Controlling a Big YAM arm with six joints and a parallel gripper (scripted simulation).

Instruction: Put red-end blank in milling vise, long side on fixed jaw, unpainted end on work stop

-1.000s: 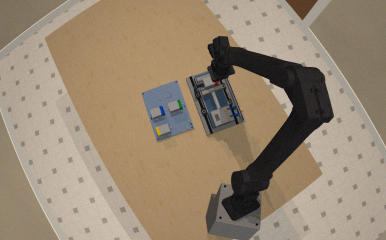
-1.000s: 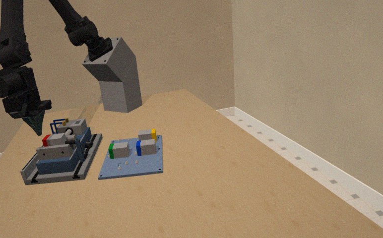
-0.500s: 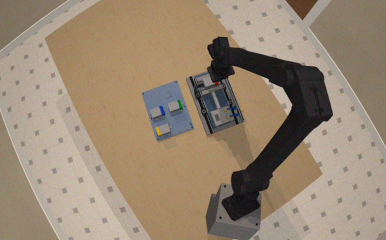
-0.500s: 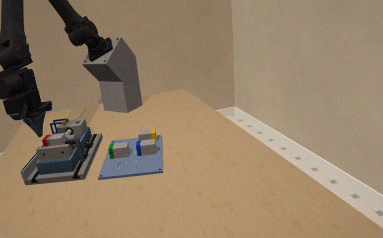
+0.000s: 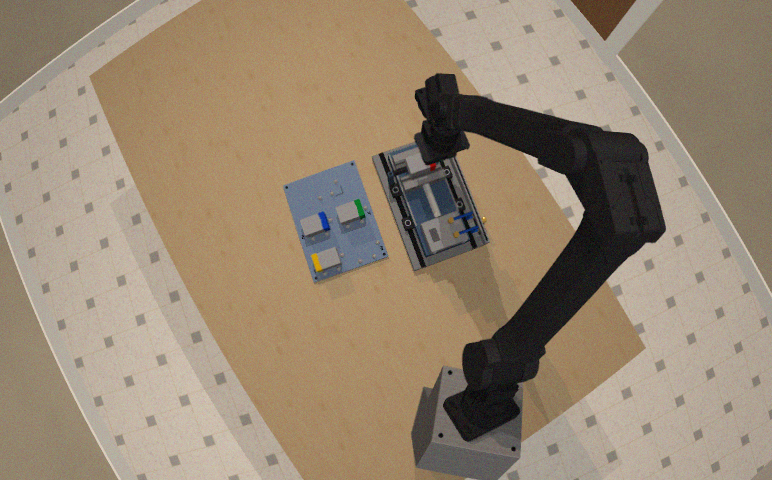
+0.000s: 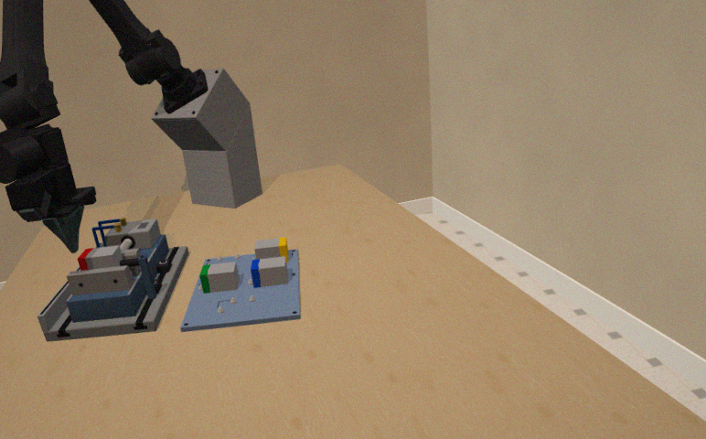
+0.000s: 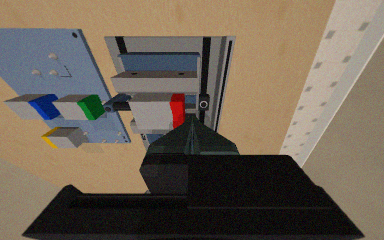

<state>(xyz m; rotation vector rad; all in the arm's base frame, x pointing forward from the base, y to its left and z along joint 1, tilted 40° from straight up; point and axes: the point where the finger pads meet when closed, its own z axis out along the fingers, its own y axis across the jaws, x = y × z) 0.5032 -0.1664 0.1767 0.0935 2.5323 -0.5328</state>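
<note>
The red-ended blank lies 40 mm to the left of my hand, 30 mm below it and 10 mm ahead of it. Round my hand: green-ended blank: 230 mm to the left, 100 mm below, 10 mm ahead; then fixed jaw: 50 mm below, 40 mm to the left, 40 mm ahead; then work stop: 90 mm to the left, 40 mm below, 20 mm ahead.
</note>
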